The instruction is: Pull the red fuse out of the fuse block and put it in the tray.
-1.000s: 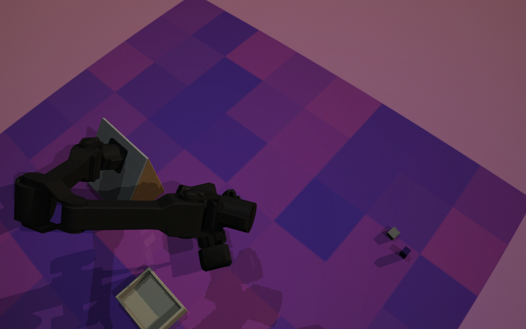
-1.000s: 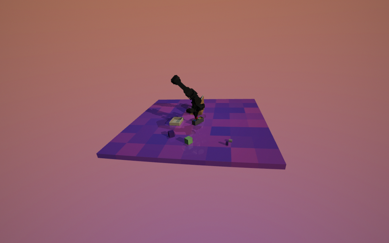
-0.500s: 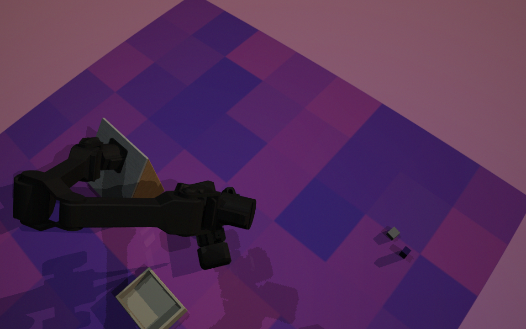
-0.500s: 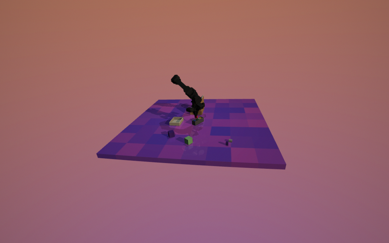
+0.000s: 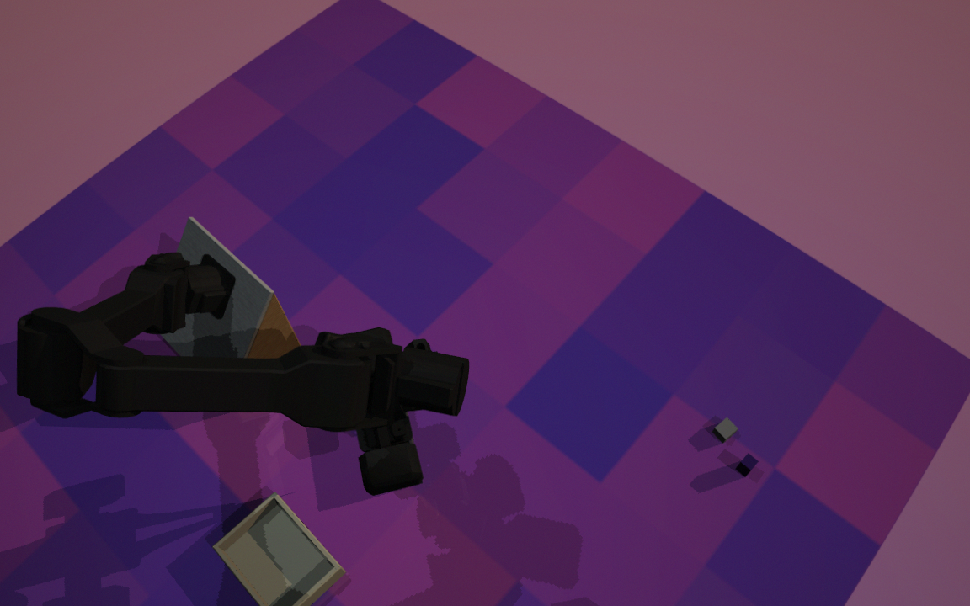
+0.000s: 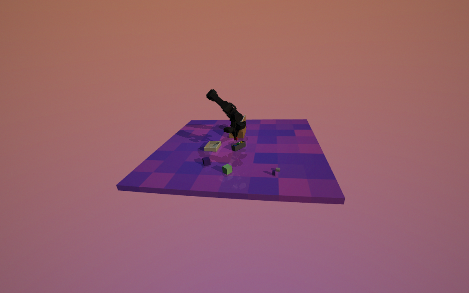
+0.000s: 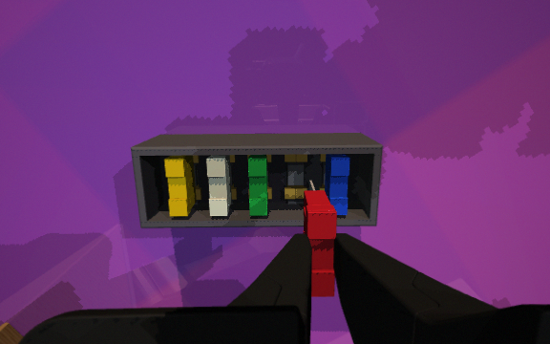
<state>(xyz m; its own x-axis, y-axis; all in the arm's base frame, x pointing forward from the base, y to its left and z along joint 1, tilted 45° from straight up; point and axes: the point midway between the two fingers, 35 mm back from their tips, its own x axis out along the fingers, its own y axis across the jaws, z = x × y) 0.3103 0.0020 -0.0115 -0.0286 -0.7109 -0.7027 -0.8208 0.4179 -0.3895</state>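
Now: the beige tray 20 mm behind my gripper tip, 190 mm to the right of it and 90 mm below it. From my gripper tip the other things lie so: green fuse 20 mm behind, 20 mm to the left, 70 mm below; red fuse 10 mm below; blue fuse 20 mm ahead, 10 mm to the right, 70 mm below.
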